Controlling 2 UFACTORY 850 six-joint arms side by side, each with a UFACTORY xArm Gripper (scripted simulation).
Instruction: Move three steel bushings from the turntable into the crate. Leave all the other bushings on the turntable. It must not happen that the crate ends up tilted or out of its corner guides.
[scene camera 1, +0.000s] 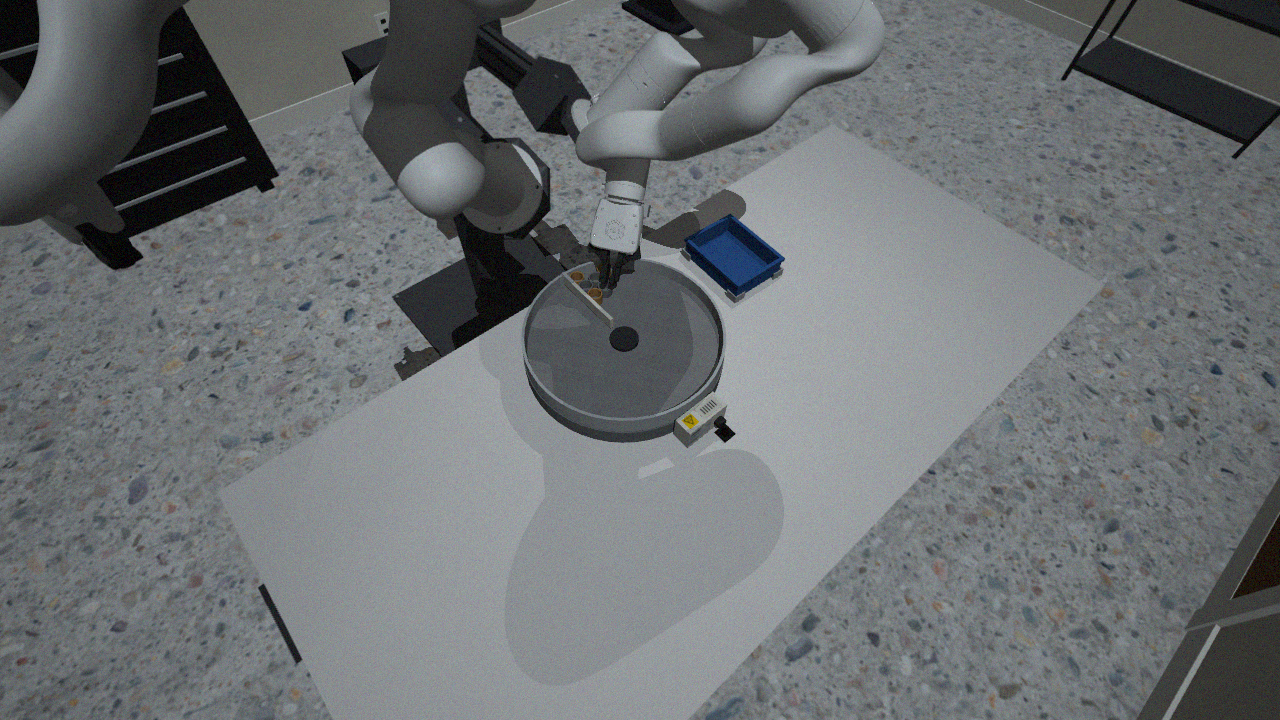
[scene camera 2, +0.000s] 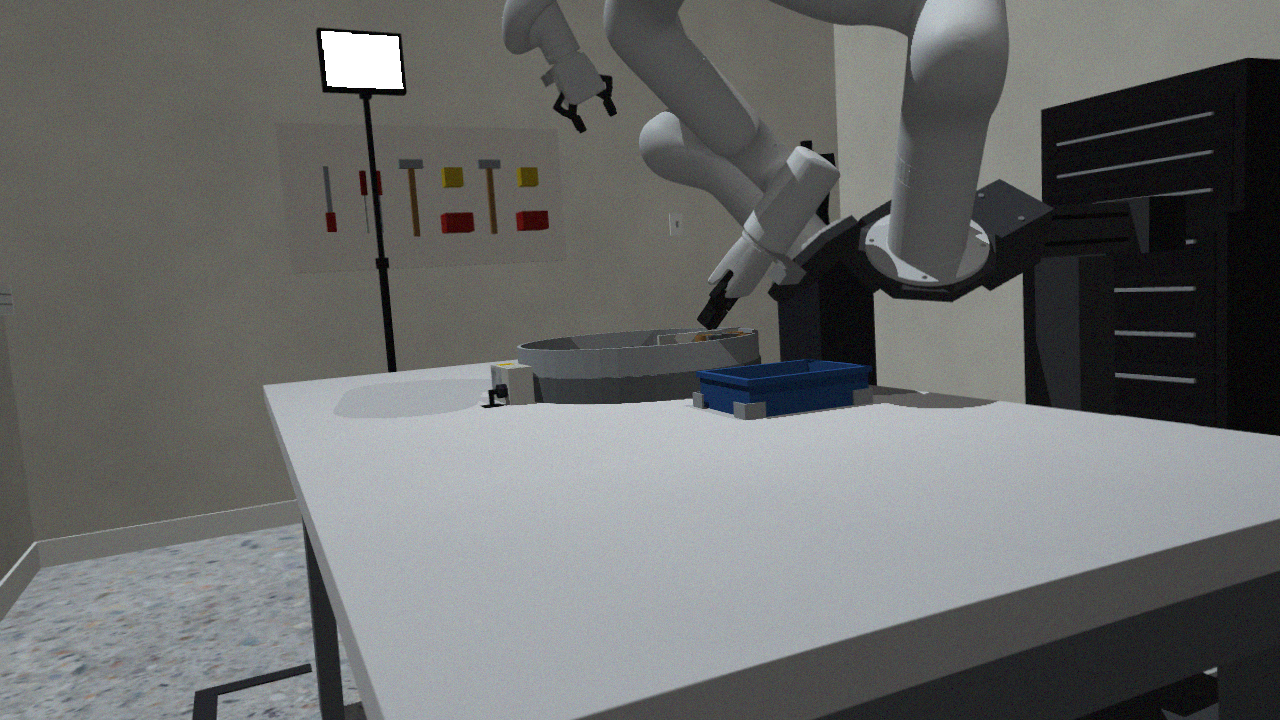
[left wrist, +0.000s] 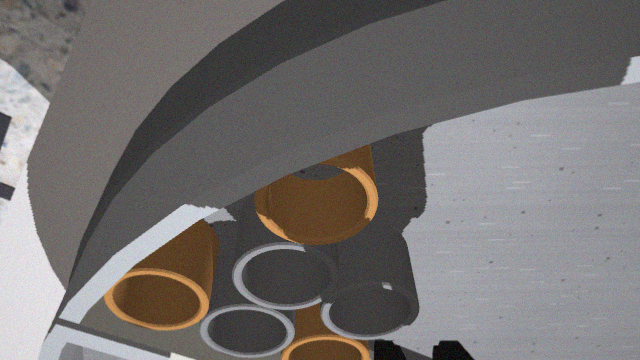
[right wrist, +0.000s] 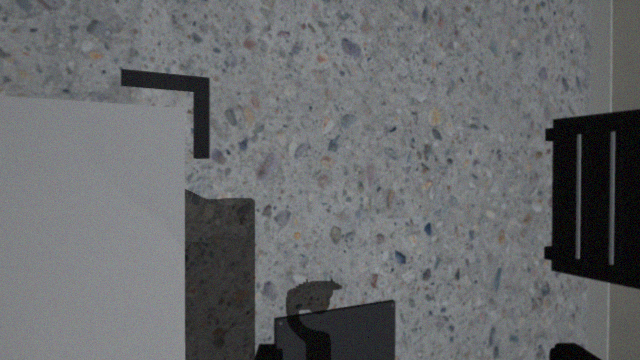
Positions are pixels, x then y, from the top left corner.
Labels:
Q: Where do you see a blue crate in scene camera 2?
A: At 797, 392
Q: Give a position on a steel bushing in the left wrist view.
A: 378, 256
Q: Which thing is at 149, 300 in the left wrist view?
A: A bronze bushing.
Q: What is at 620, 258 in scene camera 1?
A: The left gripper.

